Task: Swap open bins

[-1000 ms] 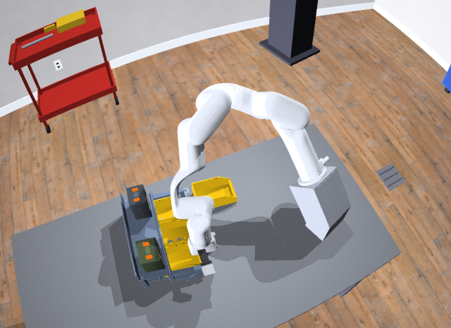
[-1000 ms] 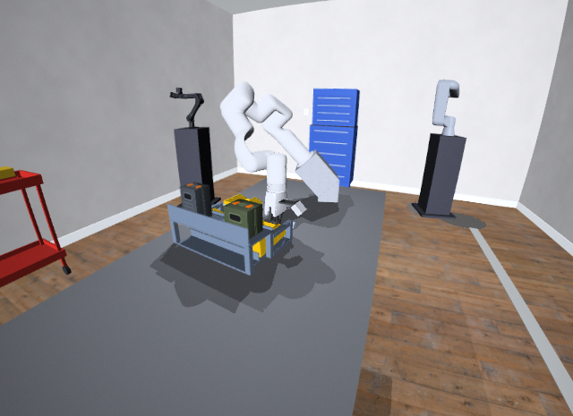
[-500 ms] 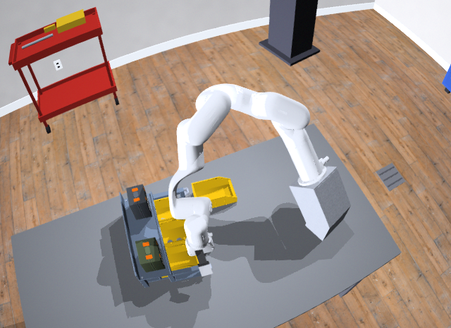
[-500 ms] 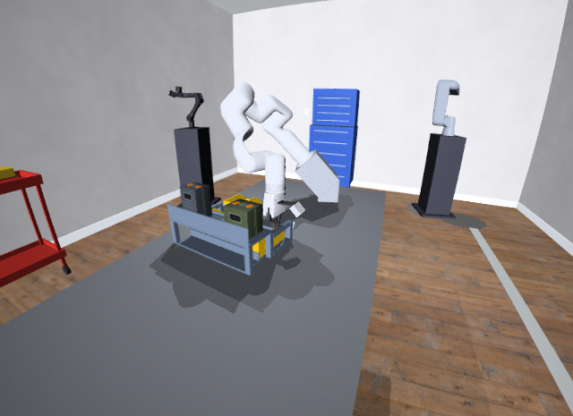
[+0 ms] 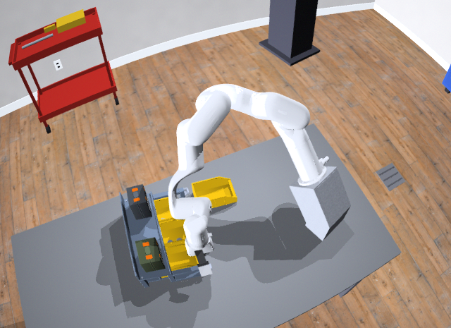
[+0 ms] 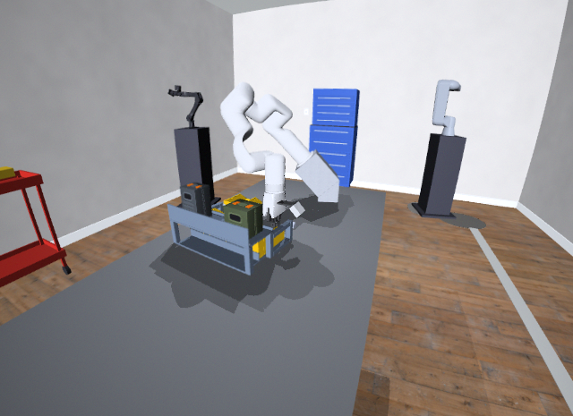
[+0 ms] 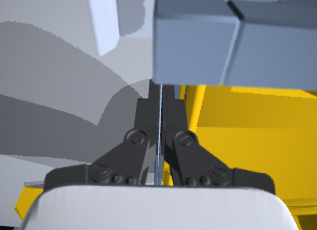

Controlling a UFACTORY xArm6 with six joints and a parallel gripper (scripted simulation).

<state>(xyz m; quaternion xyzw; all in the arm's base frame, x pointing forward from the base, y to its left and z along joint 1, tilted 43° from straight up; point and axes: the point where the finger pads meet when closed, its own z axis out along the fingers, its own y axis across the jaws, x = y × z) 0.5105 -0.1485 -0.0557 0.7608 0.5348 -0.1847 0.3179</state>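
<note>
The shelf lip is 100 mm to the right of my hand, 40 mm behind it and 30 mm below it. Also, from my hand: olive box: 180 mm ahead, 110 mm above, 70 mm to the right; then dark grey box: 280 mm to the right, 120 mm above, 90 mm ahead.
</note>
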